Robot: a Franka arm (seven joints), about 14 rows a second.
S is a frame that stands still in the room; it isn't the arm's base.
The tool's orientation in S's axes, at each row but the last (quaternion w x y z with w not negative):
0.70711, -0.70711, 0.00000, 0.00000
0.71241, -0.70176, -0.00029, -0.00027
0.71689, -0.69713, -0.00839, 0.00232
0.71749, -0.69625, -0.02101, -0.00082
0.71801, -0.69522, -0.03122, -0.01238
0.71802, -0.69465, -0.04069, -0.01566
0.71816, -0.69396, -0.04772, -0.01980
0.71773, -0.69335, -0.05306, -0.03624
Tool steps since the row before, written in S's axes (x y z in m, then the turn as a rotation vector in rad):
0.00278, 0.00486, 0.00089, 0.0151, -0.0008, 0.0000
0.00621, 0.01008, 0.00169, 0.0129, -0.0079, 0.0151
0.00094, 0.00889, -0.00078, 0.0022, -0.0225, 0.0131
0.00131, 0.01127, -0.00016, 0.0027, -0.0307, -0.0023
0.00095, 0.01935, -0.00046, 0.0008, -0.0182, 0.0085
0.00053, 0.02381, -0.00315, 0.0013, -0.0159, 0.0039
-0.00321, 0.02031, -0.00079, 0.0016, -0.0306, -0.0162
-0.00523, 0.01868, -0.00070, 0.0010, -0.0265, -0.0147
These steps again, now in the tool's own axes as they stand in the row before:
0.00278, -0.00089, 0.00486, 0.0151, 0.0000, -0.0008
0.00621, -0.00153, 0.01010, 0.0129, -0.0152, -0.0077
0.00107, 0.00104, 0.00885, 0.0020, -0.0137, -0.0222
0.00162, 0.00054, 0.01122, 0.0018, 0.0014, -0.0308
0.00142, 0.00116, 0.01929, 0.0009, -0.0090, -0.0179
0.00109, 0.00400, 0.02366, 0.0011, -0.0043, -0.0158
-0.00250, 0.00121, 0.02039, -0.0011, 0.0152, -0.0311
-0.00487, 0.00071, 0.01878, -0.0014, 0.0137, -0.0270

